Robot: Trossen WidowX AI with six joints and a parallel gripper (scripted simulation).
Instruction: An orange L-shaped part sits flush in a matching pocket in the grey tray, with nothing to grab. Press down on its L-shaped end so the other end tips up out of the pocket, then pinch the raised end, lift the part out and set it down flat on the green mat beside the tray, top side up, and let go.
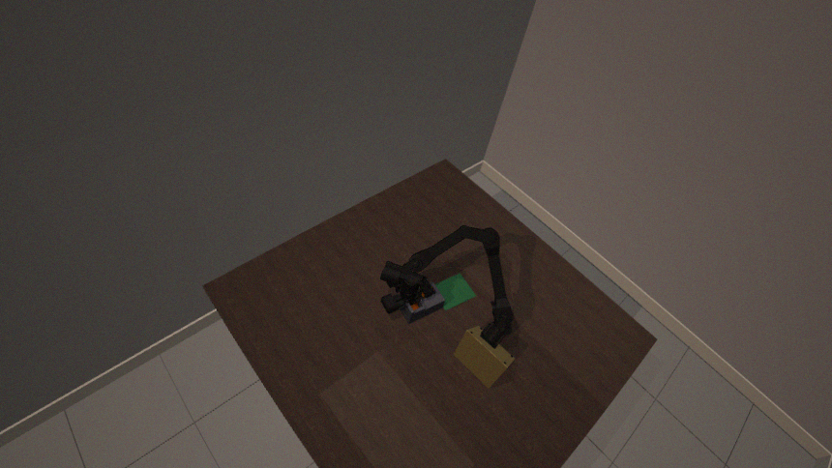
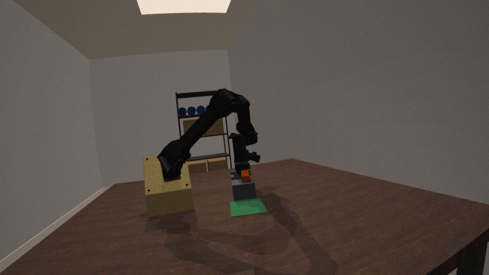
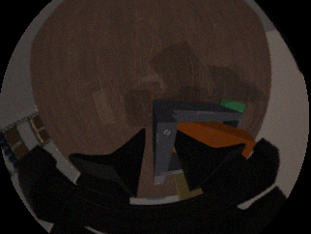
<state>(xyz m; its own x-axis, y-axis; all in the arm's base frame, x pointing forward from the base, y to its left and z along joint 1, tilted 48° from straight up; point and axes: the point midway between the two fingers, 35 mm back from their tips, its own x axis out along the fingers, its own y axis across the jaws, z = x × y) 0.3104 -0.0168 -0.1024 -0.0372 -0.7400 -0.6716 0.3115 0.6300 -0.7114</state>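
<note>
Right now my gripper tip is 30 mm past the orange L-shaped part, 50 mm to the left of it and 10 mm below it. The rest, counted from my gripper tip: green mat 70 mm behind, 210 mm to the right, 50 mm below.
</note>
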